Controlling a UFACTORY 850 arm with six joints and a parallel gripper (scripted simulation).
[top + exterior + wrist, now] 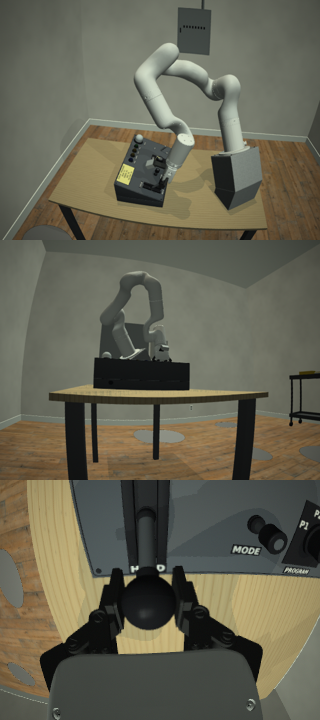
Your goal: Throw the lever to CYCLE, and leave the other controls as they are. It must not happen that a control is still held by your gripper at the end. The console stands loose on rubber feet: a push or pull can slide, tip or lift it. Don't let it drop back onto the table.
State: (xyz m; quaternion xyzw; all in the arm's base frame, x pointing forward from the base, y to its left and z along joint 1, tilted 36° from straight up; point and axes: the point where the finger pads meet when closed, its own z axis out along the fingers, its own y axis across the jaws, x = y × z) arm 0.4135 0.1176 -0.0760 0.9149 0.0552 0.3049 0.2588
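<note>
Now: the black ball-topped lever 3 cm ahead of my hand and 2 cm below it. From my hand the other things lie so: rotary selector: 25 cm to the right, 5 cm ahead, 3 cm below; then dark console: 18 cm to the right, 7 cm ahead, 6 cm below; then mode toggle: 12 cm to the right, 4 cm ahead, 3 cm below.
</note>
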